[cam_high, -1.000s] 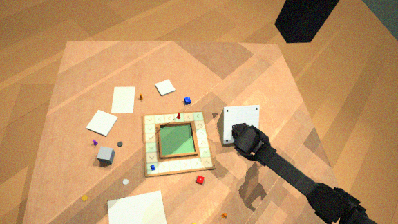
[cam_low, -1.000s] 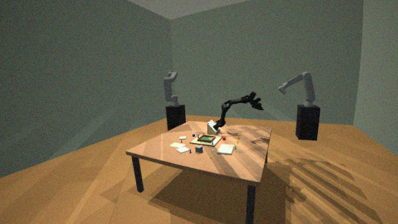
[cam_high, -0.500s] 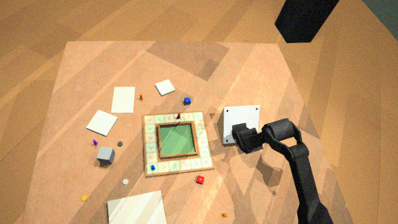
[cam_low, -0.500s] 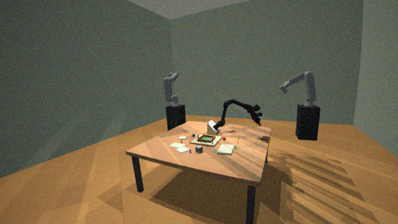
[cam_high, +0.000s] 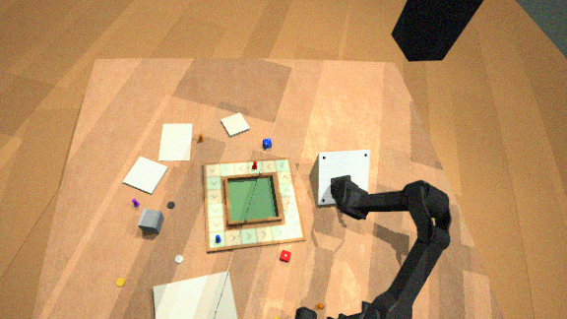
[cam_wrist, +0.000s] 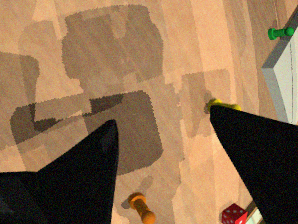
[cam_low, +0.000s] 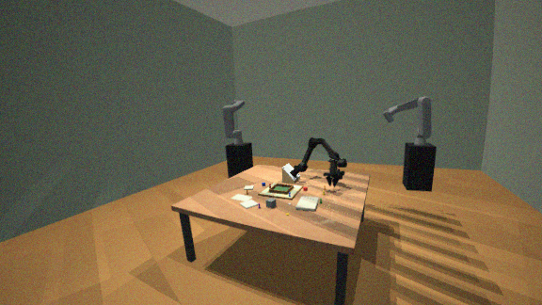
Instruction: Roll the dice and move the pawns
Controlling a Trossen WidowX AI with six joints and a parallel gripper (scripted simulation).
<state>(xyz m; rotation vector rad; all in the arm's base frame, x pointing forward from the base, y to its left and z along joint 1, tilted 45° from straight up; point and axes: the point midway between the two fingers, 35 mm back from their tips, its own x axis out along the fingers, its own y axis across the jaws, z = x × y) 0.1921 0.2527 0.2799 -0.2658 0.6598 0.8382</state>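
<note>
Now: gripper tip 22 cm to the left of the red die and 3 cm above it. From my gripper tip the other things lie so: red pawn (3 cm ahead, 52 cm to the right, 2 cm below); blue pawn (18 cm ahead, 30 cm to the right, 2 cm below); grey cube (36 cm ahead, 38 cm to the right, 2 cm below).
</note>
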